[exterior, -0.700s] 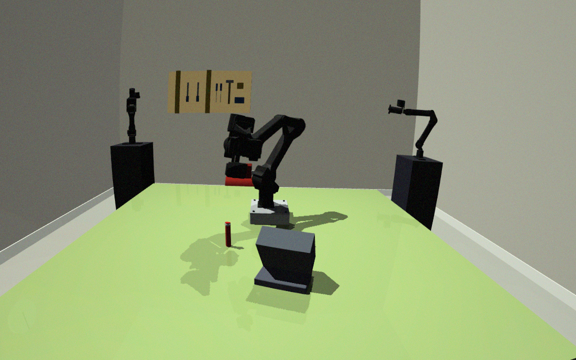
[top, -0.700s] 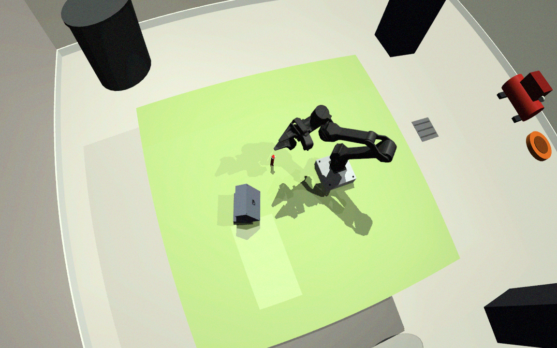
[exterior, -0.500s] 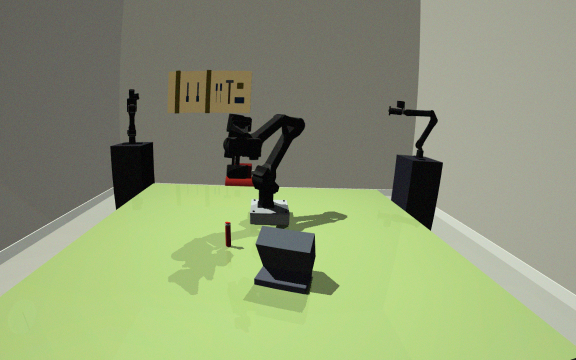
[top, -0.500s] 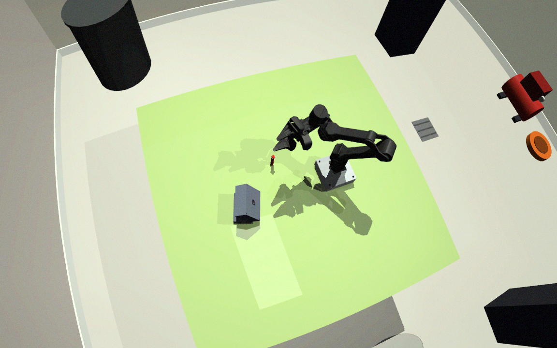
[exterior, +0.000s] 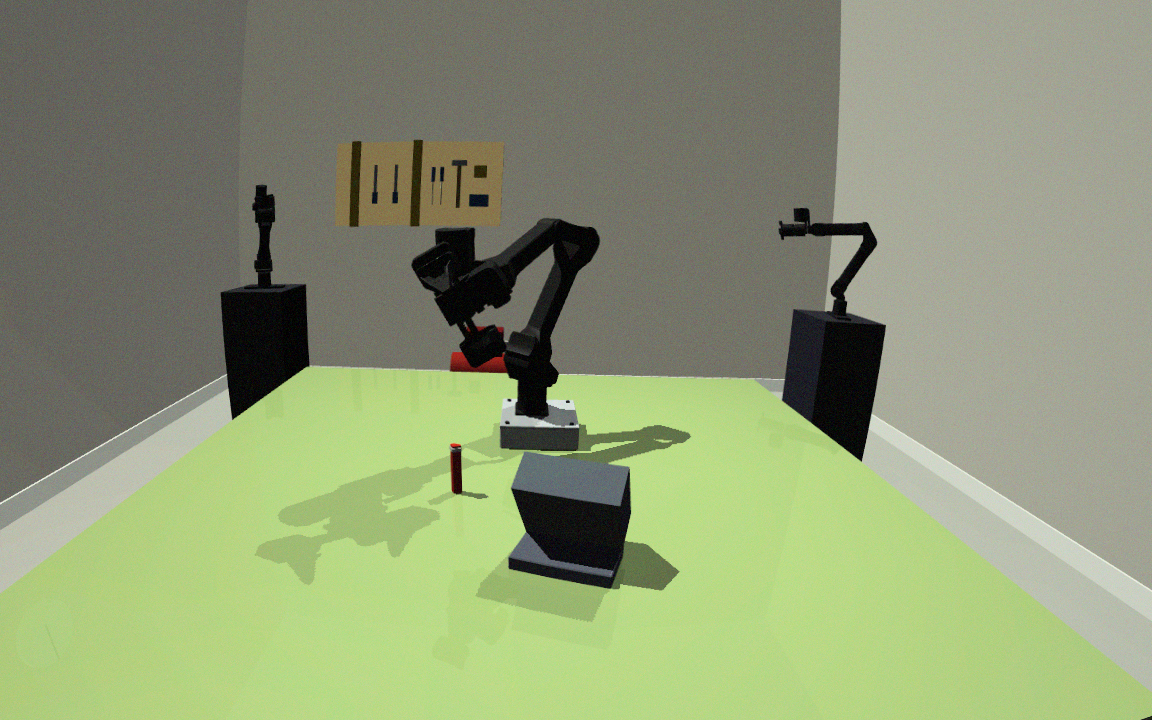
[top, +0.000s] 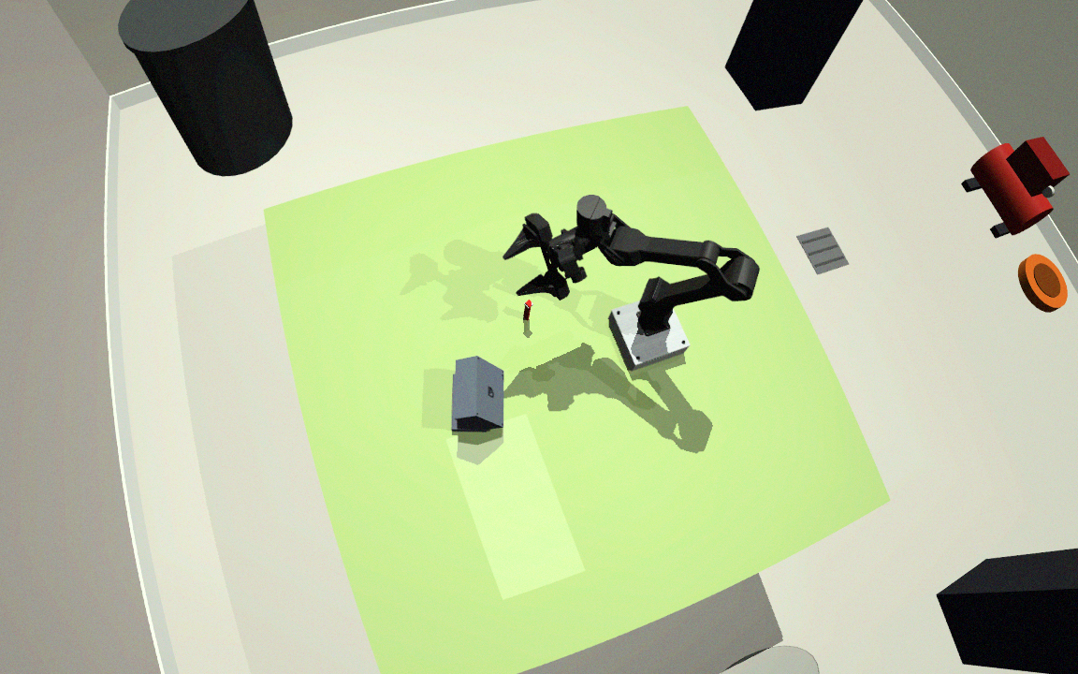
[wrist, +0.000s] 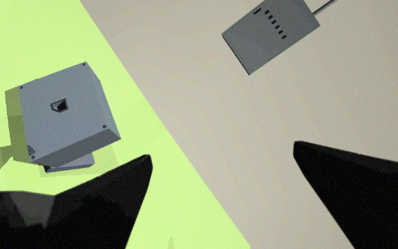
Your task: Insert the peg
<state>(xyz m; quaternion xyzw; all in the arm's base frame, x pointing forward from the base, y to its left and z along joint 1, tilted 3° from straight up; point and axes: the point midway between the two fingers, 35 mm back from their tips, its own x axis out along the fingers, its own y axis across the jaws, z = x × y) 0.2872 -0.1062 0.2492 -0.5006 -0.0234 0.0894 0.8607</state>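
Now: the red square peg 22 cm below my gripper tip, 6 cm behind it and 2 cm to the right of it. The rest, counted from my gripper tip: grey sloped panel 20 cm below, 15 cm to the left, 11 cm ahead.
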